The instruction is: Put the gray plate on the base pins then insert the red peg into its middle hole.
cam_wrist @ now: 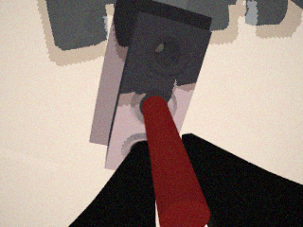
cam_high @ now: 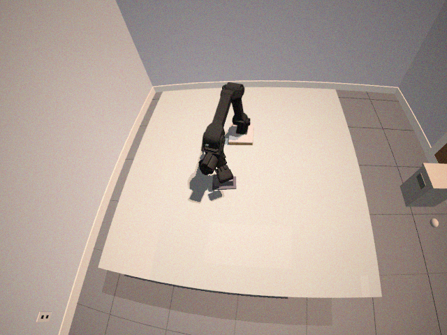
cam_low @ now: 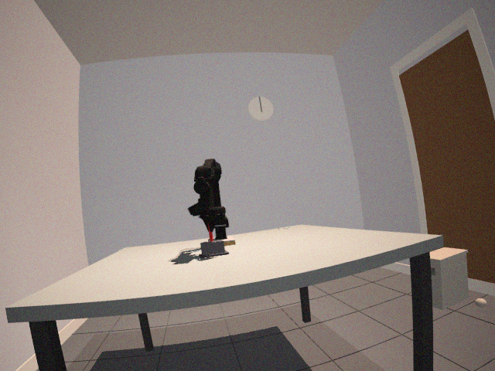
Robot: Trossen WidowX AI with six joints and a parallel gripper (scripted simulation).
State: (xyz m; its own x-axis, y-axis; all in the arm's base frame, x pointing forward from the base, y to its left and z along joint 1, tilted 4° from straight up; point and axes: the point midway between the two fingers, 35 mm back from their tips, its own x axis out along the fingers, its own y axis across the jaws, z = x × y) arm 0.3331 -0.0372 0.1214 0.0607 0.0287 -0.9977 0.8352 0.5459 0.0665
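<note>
The red peg is right at my gripper tip. The rest, counted from my gripper tip: gray base: 9 cm below; then gray plate: 6 cm below.
</note>
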